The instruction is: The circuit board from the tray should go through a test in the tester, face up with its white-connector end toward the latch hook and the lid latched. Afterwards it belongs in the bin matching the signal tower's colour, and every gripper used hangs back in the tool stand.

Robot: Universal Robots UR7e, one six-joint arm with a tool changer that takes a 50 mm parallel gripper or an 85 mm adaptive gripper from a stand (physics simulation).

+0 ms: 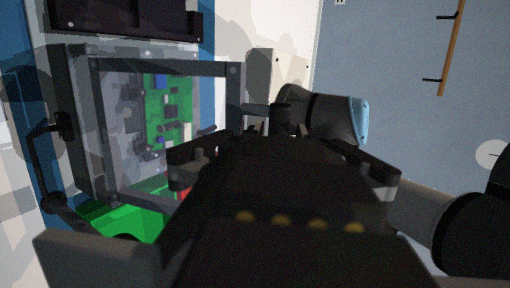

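Places are measured from the arm's base along level axes (x up, y ahead, z left), in metres.
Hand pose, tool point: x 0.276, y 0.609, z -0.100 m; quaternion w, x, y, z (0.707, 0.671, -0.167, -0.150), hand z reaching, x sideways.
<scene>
Each offset is from my tool point to the top centre of the thing. "pt": to the spot under its first point.
The tester lid @(pt dx -0.099, dy -0.123, dz -0.032 m) [235, 95], a dark frame with a clear pane, stands out over the tester @(pt dx -0.275, dy -0.082, dz +0.006 m) [80, 120] at the left. Through the pane the green circuit board [167, 112] shows in the tester, component side visible, with a white connector @(dx -0.246, dy -0.206, dz +0.050 m) [187, 132] at its lower right. A short bar runs from the lid frame to a dark round handle @(dx -0.060, dy -0.135, dz +0.019 m) [280, 111]. My gripper [279, 131], the adaptive one, has its fingertips around the base of this handle and looks shut on it; its dark body hides much of the contact. The latch hook, signal tower and tool stand cannot be made out.
A green bin [130, 222] is below the tester, with a red part [184, 193] beside it. A black bent rod @(pt dx -0.329, dy -0.041, dz +0.052 m) [32, 160] is at far left. A dark panel @(pt dx -0.317, dy -0.171, dz -0.104 m) [120, 17] is above. A beige box [290, 72] and arm links [330, 117] [420, 210] are right of the lid.
</scene>
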